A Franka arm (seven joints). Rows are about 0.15 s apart.
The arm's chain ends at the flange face. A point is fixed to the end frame.
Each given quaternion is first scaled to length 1.
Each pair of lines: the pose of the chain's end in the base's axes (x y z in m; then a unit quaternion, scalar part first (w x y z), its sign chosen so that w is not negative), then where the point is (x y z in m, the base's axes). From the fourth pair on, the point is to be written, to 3 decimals.
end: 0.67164 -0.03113 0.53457 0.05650 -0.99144 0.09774 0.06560
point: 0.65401 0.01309 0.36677
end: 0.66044 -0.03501 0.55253 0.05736 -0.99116 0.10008 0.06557
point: 0.64302 0.00953 0.38480
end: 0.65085 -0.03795 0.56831 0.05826 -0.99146 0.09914 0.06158
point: 0.63475 0.00675 0.40049
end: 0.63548 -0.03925 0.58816 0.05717 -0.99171 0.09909 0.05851
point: 0.620 0.005 0.420
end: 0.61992 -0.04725 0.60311 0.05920 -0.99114 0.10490 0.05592
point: 0.606 -0.002 0.435
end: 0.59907 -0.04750 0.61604 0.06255 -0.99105 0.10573 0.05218
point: 0.587 -0.002 0.448
